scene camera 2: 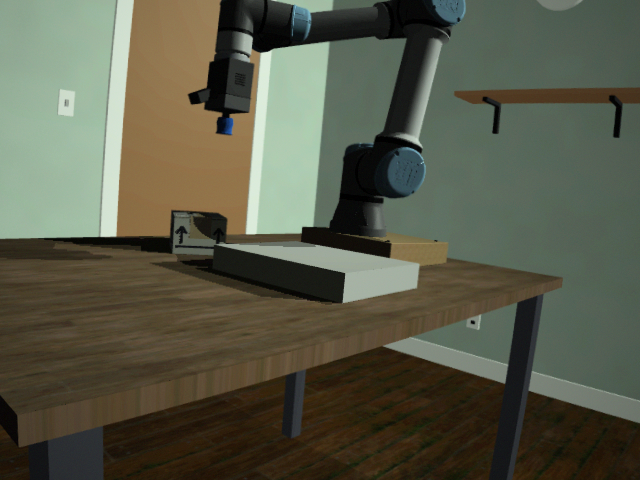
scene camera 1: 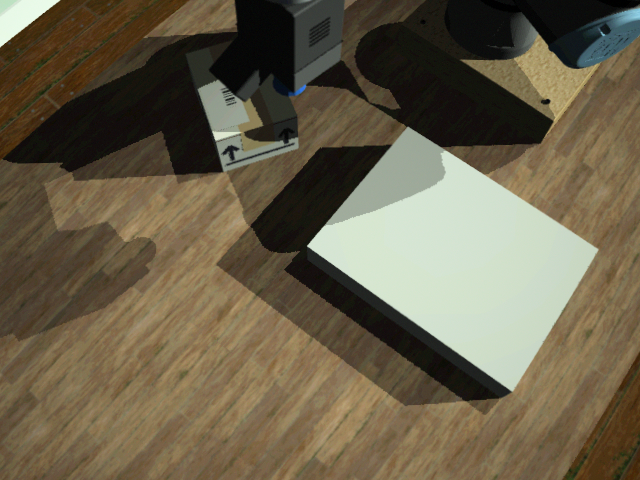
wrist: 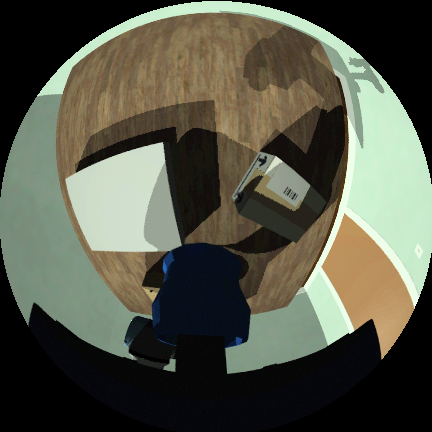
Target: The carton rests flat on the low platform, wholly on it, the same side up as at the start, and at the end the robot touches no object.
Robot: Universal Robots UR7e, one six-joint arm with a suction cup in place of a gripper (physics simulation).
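Frame: origin at the arm's base, x ahead, y left, z up, level; centimetres.
Where they show: hand, its tool point: (scene camera 2: 223, 133) (wrist: 201, 272); arm's base, origin of its link: (scene camera 2: 357, 232) (scene camera 1: 490, 23).
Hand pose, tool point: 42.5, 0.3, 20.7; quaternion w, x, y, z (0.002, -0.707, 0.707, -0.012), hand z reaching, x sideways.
Observation:
Things, the pixels of their top centre, and the offset from my tool point, as dx, dy, dz. Level surfaces: height alone.
- light grey carton, centre of its top: (scene camera 1: 239, 83) (wrist: 289, 206) (scene camera 2: 197, 213) -3.8, -16.1, -18.4
- low white platform, centre of its top: (scene camera 1: 457, 247) (scene camera 2: 316, 254) (wrist: 110, 211) -9.5, +21.8, -22.2
- wooden table, height of its surface: dz -27.0
A light grey carton (scene camera 1: 224, 116) (scene camera 2: 199, 245) (wrist: 292, 185) with a tan tape strip, a barcode label on top and two up arrows on one side stands upright on the table, left of the platform in both scene views. The low white platform (scene camera 1: 454, 258) (scene camera 2: 310, 254) (wrist: 120, 205) lies flat on the table, with no object on it. My gripper, a blue suction cup (scene camera 1: 293, 87) (scene camera 2: 224, 126) (wrist: 202, 295), is open and hangs high above the table, well clear of the carton and the platform. It points down and holds nothing. The wrist housing hides part of the carton's top in scene camera 1.
The arm's base stands on a wooden board (scene camera 1: 547, 77) (scene camera 2: 418, 251) behind the platform. A wall shelf (scene camera 2: 558, 96) is at the right in scene camera 2. The wooden table (scene camera 1: 206, 335) (scene camera 2: 155, 320) (wrist: 200, 60) carries dark shadows around the carton and platform.

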